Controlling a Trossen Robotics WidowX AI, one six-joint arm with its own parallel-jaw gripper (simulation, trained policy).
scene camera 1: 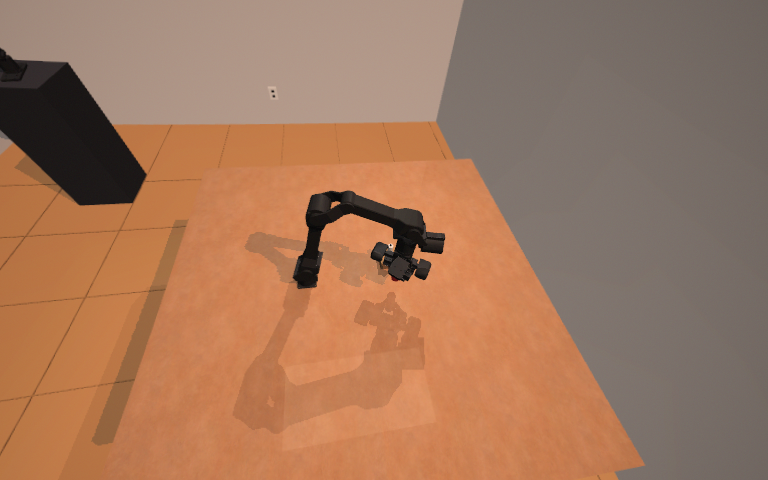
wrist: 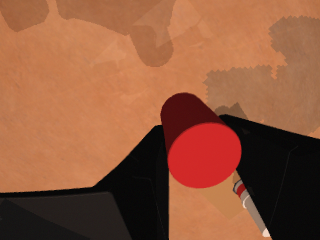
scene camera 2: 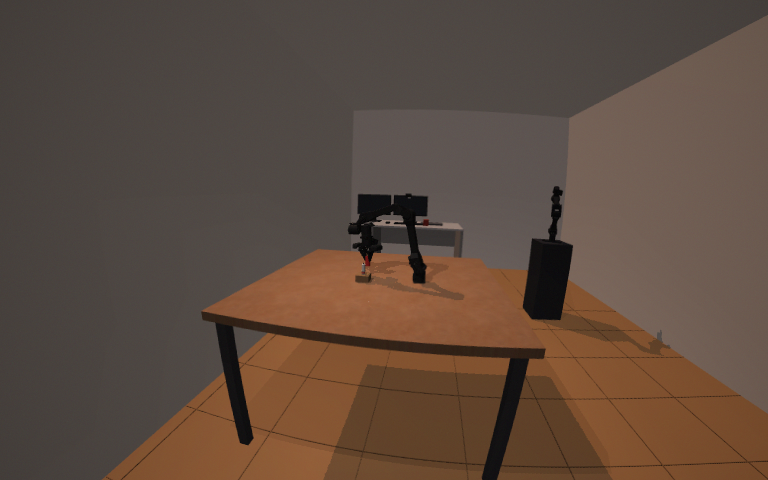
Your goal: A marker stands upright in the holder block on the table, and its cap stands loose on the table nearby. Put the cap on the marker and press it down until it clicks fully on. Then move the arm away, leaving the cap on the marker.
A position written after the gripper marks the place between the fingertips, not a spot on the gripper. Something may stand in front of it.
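The gripper [scene camera 1: 396, 274] is visible, and the wrist view shows the same gripper [wrist: 191, 128], along with a red cap [wrist: 202, 151].
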